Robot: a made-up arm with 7 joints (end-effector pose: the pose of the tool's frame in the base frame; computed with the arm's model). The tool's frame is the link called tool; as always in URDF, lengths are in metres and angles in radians.
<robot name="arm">
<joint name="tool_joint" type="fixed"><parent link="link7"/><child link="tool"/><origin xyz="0 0 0" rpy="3.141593 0 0"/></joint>
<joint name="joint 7" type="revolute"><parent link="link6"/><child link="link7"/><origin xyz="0 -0.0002 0.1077" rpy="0 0 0"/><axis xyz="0 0 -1"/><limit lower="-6.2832" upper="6.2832"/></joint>
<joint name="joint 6" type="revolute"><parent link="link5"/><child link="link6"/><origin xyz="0 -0.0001 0.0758" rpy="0 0 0"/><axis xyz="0 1 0"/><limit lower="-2.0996" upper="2.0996"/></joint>
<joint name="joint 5" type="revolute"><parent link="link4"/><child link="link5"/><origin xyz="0 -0.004 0.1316" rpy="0 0 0"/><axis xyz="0 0 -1"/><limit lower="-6.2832" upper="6.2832"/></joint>
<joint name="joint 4" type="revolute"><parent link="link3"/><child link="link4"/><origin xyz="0 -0.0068 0.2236" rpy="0 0 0"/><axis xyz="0 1 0"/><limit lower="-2.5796" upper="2.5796"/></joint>
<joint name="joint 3" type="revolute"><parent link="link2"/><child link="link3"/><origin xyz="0 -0.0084 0.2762" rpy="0 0 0"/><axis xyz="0 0 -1"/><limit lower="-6.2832" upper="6.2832"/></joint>
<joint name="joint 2" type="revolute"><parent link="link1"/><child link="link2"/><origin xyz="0 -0.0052 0.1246" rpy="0 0 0"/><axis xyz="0 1 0"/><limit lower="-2.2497" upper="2.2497"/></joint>
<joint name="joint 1" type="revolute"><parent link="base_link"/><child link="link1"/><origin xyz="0 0 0.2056" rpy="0 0 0"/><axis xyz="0 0 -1"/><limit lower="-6.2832" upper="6.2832"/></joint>
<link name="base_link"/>
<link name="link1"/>
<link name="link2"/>
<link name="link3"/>
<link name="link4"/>
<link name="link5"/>
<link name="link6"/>
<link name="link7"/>
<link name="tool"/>
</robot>
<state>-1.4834 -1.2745 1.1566 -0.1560 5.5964 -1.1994 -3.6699</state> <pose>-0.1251 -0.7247 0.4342 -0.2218 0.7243 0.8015</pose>
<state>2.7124 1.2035 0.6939 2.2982 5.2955 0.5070 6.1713</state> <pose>-0.3441 -0.0253 0.2626 0.4741 -0.2994 -1.1580</pose>
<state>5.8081 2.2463 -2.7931 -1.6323 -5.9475 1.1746 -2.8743</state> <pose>0.2870 0.0810 -0.2294 0.4223 0.1089 -1.9050</pose>
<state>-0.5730 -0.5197 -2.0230 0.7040 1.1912 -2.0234 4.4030</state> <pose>-0.3565 -0.2058 0.8385 -0.9715 0.9691 1.5965</pose>
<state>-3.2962 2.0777 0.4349 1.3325 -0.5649 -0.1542 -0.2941</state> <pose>-0.4045 0.0976 -0.1868 0.4833 0.1185 -0.4942</pose>
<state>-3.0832 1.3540 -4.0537 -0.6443 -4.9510 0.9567 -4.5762</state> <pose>-0.7214 -0.1185 0.4742 -1.7439 1.4107 0.0040</pose>
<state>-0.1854 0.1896 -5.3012 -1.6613 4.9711 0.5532 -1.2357</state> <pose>-0.0827 0.2485 0.8334 1.2963 1.0768 -0.7063</pose>
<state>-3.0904 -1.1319 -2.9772 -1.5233 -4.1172 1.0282 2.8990</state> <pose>0.2977 -0.0441 0.7755 2.0263 1.6518 1.7264</pose>
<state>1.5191 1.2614 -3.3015 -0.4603 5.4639 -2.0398 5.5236</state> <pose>0.1190 -0.6134 0.4078 1.2991 0.2378 -1.7787</pose>
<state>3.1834 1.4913 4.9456 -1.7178 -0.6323 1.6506 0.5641</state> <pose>-0.5378 0.2279 0.4735 -0.8222 2.1356 -0.2945</pose>
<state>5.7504 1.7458 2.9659 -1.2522 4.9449 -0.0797 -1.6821</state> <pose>0.4332 0.3224 -0.0607 0.0968 0.3555 -2.5029</pose>
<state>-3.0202 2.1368 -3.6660 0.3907 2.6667 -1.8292 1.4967</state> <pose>-0.5748 0.1938 0.0887 2.1237 1.2913 -1.0181</pose>
